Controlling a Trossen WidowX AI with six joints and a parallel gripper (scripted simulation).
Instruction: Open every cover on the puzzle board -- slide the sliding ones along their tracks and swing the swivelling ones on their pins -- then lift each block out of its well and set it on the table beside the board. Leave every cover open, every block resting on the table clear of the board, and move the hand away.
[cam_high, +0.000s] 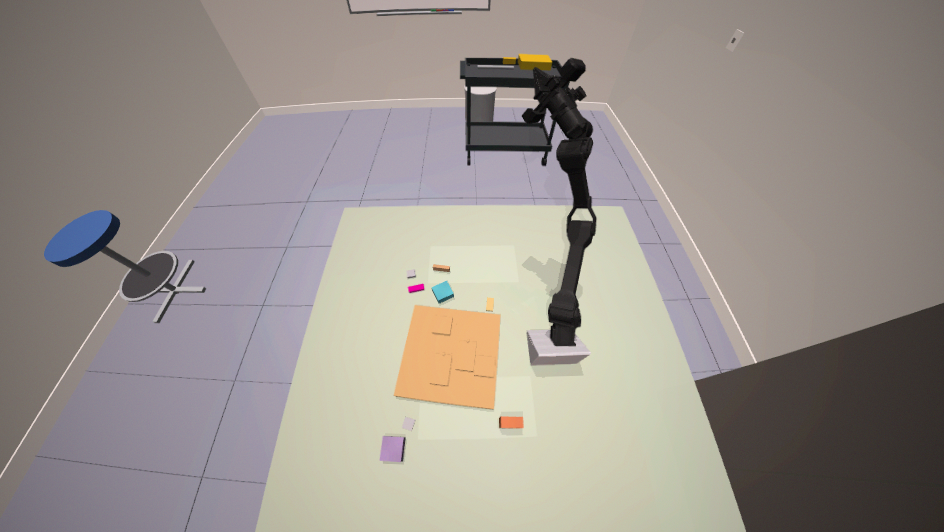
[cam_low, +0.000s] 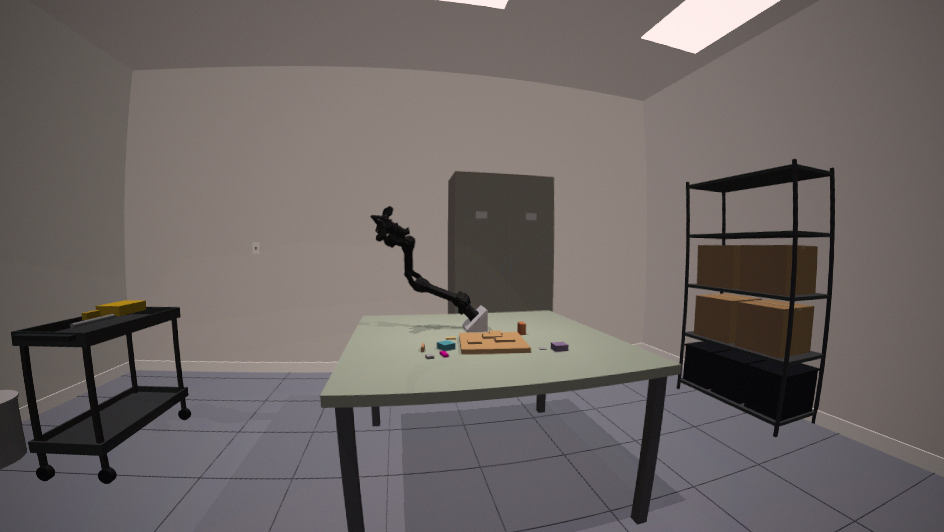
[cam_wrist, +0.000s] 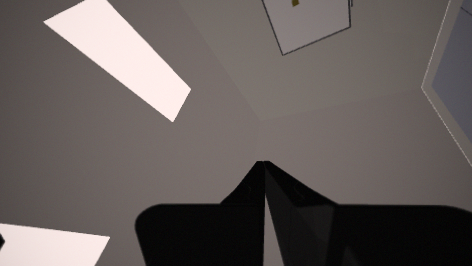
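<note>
The teal block lies 590 mm below my gripper tip, 350 mm to the left of it and 250 mm ahead of it. The rest, counted from my gripper tip: orange stick: 590 mm below, 260 mm ahead, 250 mm to the left; orange block: 760 mm to the left, 570 mm below, 20 mm ahead; magenta bar: 600 mm below, 350 mm ahead, 340 mm to the left.
</note>
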